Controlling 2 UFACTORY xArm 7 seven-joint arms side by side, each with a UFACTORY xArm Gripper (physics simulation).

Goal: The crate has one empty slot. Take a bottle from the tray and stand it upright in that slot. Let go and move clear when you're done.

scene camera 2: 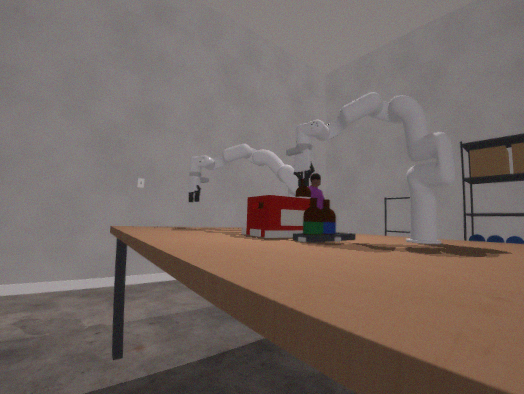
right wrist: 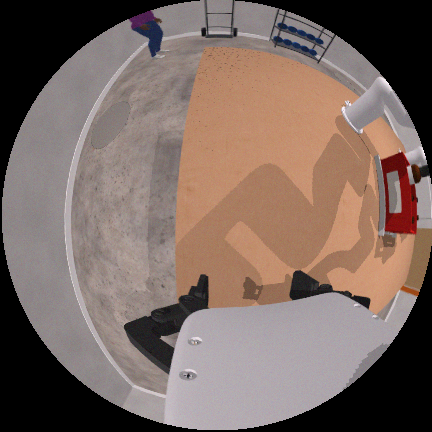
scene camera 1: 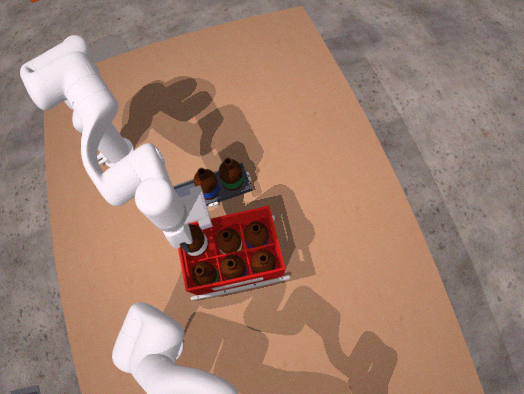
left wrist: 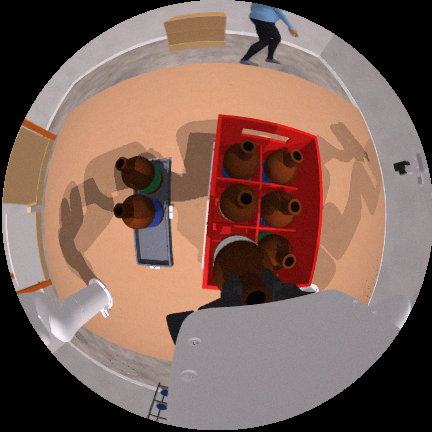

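Pixels of known places: left gripper, fingertip midpoint: (scene camera 2: 303,186) (left wrist: 247,282); right gripper, fingertip midpoint: (scene camera 2: 193,201) (right wrist: 251,287) (left wrist: 396,169); left arm's base, origin of the base link: (scene camera 2: 423,242) (scene camera 1: 118,153) (left wrist: 100,293); right arm's base, origin of the base link: (right wrist: 351,119).
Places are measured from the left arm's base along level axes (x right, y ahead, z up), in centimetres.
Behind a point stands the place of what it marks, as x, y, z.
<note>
My left gripper (scene camera 2: 303,180) @[49.3, 10.2, 23.8] (left wrist: 247,282) @[49.3, 10.2, 23.8] is shut on the neck of a brown bottle with a white label (scene camera 1: 196,241) @[51.9, 11.4, 22.8] (scene camera 2: 303,192) @[47.5, 13.4, 20.4] (left wrist: 239,265) @[48.9, 12.2, 23.5] (right wrist: 414,174). The bottle is roughly upright, its lower part inside the corner slot of the red crate (scene camera 1: 277,241) @[61.9, 30.0, 17.5] (scene camera 2: 261,220) @[57.3, 31.8, 6.9] (left wrist: 313,200) @[64.9, 16.2, 15.6] (right wrist: 407,220) @[68.5, 24.4, 15.6]; its top stands above the rim in scene camera 2. Its base is hidden. The other slots hold brown bottles. The grey tray (scene camera 1: 246,187) @[37.8, 33.6, 0.5] (scene camera 2: 346,236) @[25.7, 16.8, 1.6] (left wrist: 154,249) @[30.2, 12.8, 0.5] holds a blue-labelled bottle (scene camera 1: 209,183) @[34.7, 23.0, 11.5] (left wrist: 137,212) @[33.8, 21.6, 12.2] and a green-labelled bottle (scene camera 1: 231,173) @[35.6, 30.3, 12.0] (left wrist: 140,174) @[35.4, 28.9, 11.5]. My right gripper (scene camera 2: 194,196) @[125.0, 18.5, 16.9] (right wrist: 251,287) @[125.0, 18.5, 16.9] is open and empty, away from the crate.
The tray lies beside the crate on the wooden table (scene camera 1: 350,225) @[67.4, 55.8, 0.0] (scene camera 2: 240,270) @[16.4, 87.4, 0.0]. A neighbouring crate bottle (scene camera 1: 204,272) @[58.1, 8.5, 13.7] (left wrist: 276,250) @[56.8, 9.0, 12.8] stands close to the held bottle. My right arm (scene camera 1: 150,340) @[70.1, -6.4, 39.5] reaches in at the bottom left of scene camera 1.
</note>
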